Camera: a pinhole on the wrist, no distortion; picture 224 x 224 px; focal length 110.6 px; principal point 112.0 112.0 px. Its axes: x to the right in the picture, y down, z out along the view. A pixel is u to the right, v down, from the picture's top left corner.
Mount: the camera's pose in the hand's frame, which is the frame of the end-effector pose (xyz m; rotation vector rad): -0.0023 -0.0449 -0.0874 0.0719 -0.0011 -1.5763
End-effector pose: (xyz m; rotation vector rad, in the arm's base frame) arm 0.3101 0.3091 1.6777 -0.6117 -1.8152 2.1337
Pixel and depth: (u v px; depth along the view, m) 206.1 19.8 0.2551
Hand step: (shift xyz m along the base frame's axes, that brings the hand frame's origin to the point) 0.1103 -0.1863 0.3171
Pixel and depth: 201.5 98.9 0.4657
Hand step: -0.1302 -0.2701 0.4898
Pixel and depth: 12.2 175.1 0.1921
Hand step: -0.1356 -0.0763 -0.1161
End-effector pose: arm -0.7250 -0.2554 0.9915 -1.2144 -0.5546 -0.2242
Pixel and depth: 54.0 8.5 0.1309
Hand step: -0.1135 0.0277 -0.0731
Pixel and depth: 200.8 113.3 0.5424
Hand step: -0.3700 0.2258 0.5058
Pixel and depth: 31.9 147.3 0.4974
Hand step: 0.1229 0.5202 -0.0677
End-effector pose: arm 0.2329 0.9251 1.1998 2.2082 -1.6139 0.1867
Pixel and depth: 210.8 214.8 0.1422
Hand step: 0.2010 -0.0840 -0.0515
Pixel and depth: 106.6 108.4 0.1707
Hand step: 0.0260 -0.0072 -0.0915
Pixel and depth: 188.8 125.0 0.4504
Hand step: 0.3200 -0.0653 -0.3997
